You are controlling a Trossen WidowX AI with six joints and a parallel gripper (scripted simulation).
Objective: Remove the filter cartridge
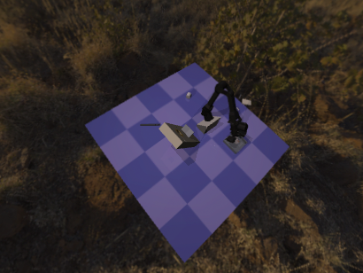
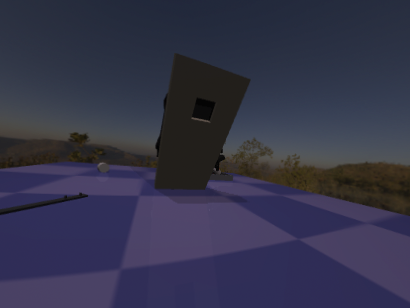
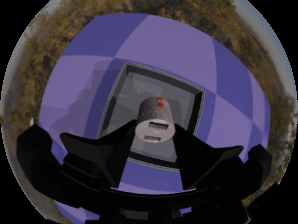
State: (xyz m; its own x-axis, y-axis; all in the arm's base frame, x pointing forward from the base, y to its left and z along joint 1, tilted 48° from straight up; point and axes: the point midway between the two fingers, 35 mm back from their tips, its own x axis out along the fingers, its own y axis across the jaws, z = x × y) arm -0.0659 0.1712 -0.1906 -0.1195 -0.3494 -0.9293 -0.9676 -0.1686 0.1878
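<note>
My gripper tip is right at the filter cartridge. Also, from my gripper tip: tan service panel (400 mm ahead, 260 mm to the right, 140 mm above); then pale block (420 mm behind, 220 mm to the right, 40 mm below); then grey tray (10 mm to the left, 40 mm below).
</note>
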